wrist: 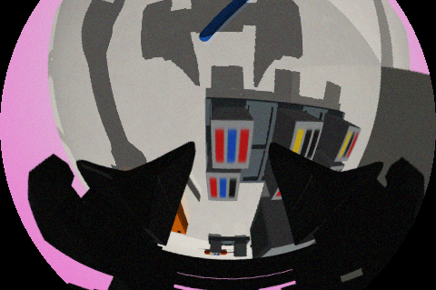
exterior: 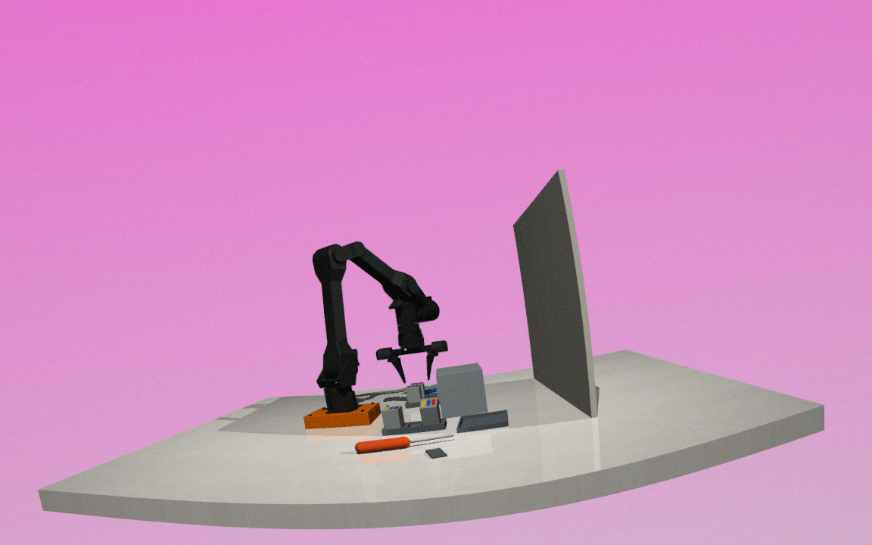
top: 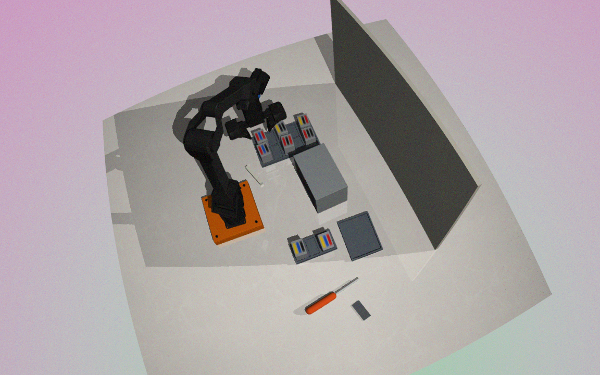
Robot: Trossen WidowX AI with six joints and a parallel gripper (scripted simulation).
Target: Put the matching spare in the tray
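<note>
Right now my gripper tip is 2 cm above the grey spare. From my gripper tip the other things lie so: grey unit 14 cm ahead, 20 cm to the right, 1 cm below; holder 6 cm ahead, 39 cm to the right, 5 cm below; blue marker pen 15 cm to the left, 5 cm below.
</note>
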